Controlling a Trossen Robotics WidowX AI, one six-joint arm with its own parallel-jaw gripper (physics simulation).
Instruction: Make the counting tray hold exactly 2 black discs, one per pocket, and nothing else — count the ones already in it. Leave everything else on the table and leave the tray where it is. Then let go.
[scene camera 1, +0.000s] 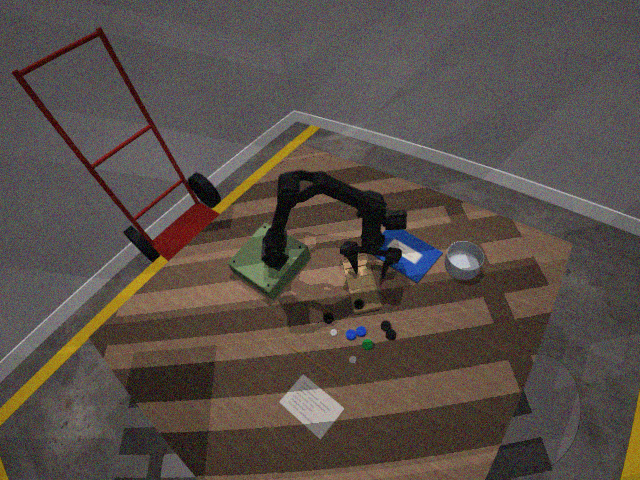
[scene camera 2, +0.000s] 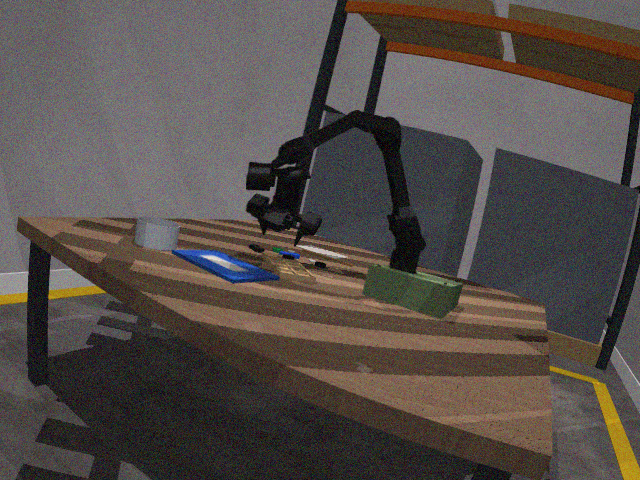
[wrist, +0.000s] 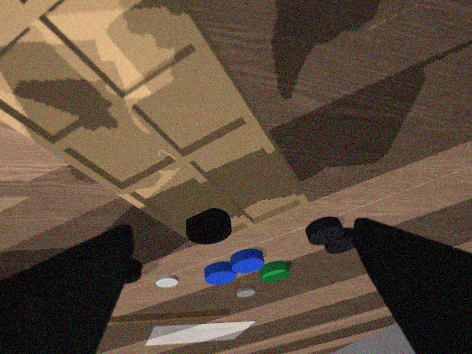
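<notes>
The wooden counting tray (scene camera 1: 364, 294) (scene camera 2: 299, 270) (wrist: 185, 107) lies flat on the table. One black disc (scene camera 1: 358, 303) (wrist: 208, 226) sits in a pocket at its end nearest the loose discs; no second disc shows in the tray pockets in view. Outside it lie a black disc (scene camera 1: 328, 318) (scene camera 2: 320, 264) on one side, mostly behind a finger in the wrist view, and two touching black discs (scene camera 1: 385, 326) (wrist: 324, 230), (scene camera 1: 390, 334) (wrist: 340, 241) on the other. My gripper (scene camera 1: 369, 275) (scene camera 2: 280, 238) (wrist: 245, 232) is open and empty, above the tray.
Beyond the tray lie two blue discs (scene camera 1: 351, 334) (scene camera 1: 360, 331), a green disc (scene camera 1: 367, 344), two whitish discs (scene camera 1: 333, 332) (scene camera 1: 352, 359), a thin stick and a printed sheet (scene camera 1: 311, 408). A blue flat panel (scene camera 1: 416, 271) and a grey bowl (scene camera 1: 464, 260) stand on the other side.
</notes>
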